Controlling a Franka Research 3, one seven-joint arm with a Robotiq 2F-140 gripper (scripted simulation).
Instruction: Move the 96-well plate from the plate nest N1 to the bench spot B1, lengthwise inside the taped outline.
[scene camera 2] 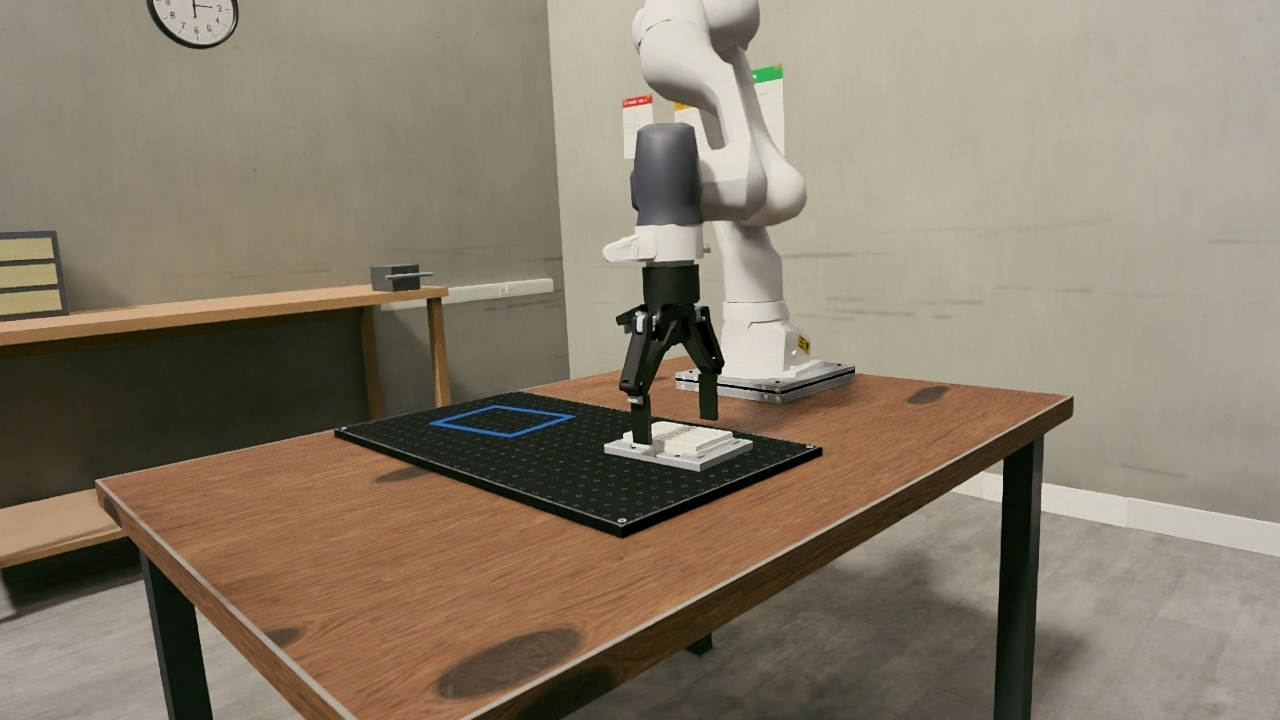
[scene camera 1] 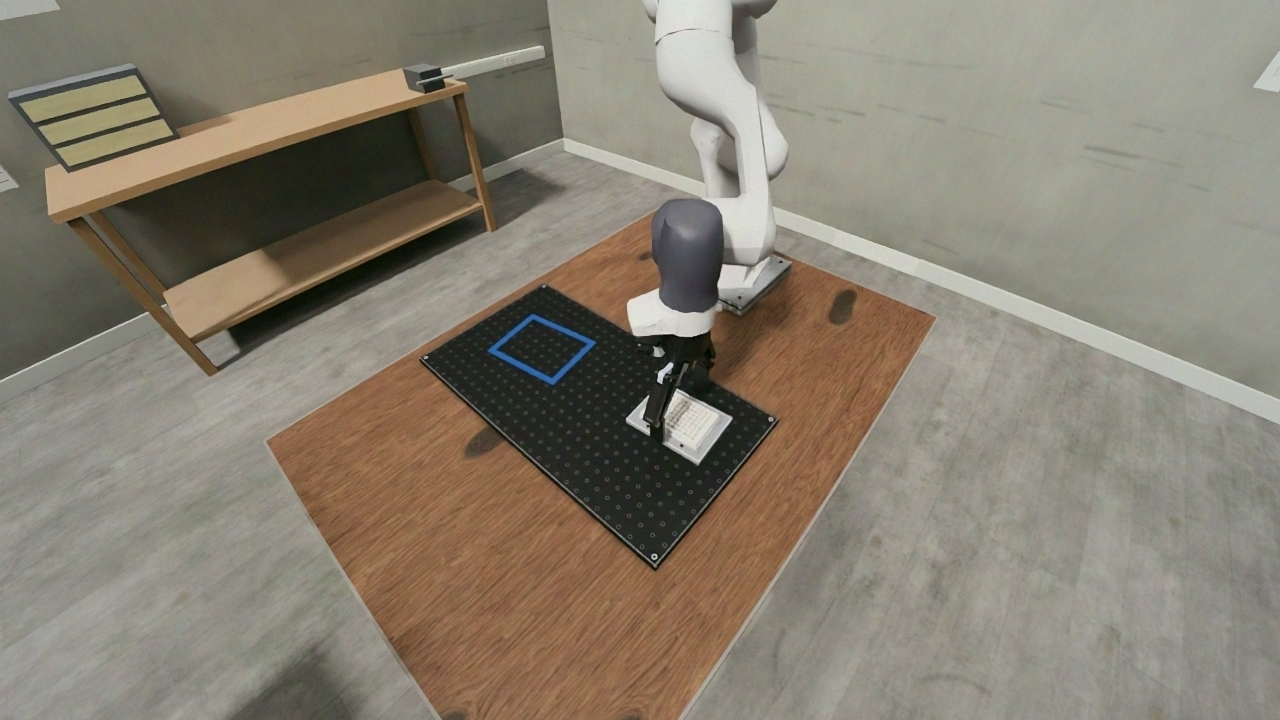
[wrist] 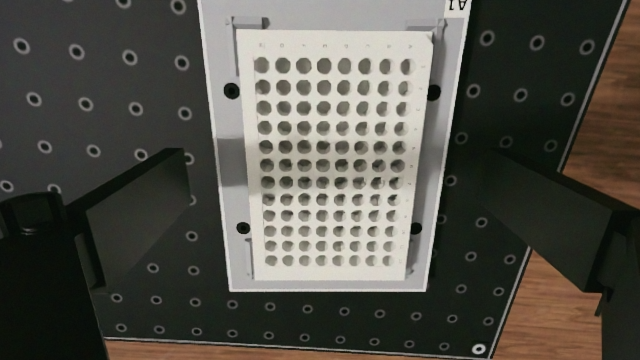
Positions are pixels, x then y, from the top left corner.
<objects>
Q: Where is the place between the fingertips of my gripper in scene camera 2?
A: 677,430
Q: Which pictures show the white 96-well plate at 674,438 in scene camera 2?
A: Scene camera 2, scene camera 1 and the wrist view: all of them.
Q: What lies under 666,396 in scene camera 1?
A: My gripper.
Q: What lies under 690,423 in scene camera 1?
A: A white 96-well plate.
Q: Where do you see a white 96-well plate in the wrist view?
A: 343,212
</objects>
